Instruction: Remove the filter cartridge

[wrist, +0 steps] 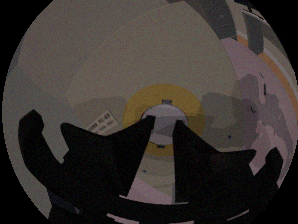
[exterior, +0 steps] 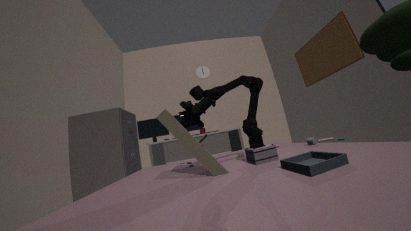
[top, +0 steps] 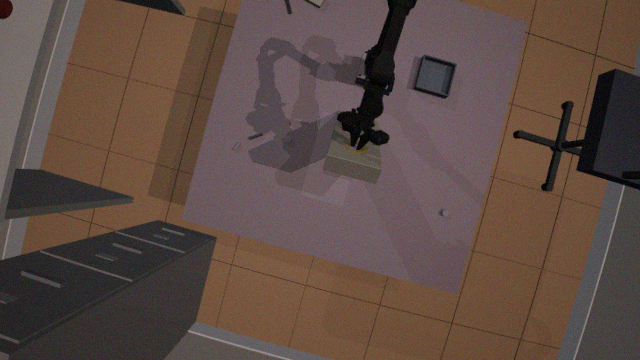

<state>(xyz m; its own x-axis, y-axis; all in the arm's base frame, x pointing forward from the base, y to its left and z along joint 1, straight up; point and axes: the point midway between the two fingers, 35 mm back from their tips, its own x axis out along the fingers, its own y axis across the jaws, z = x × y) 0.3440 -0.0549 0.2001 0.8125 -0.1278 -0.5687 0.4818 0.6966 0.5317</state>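
The round filter cartridge is 10 mm ahead of my gripper tip and 10 mm below it. Round my gripper tip: grey tray: 390 mm behind, 350 mm to the left, 240 mm below; then service panel: 40 mm behind, 10 mm to the left, 80 mm below.
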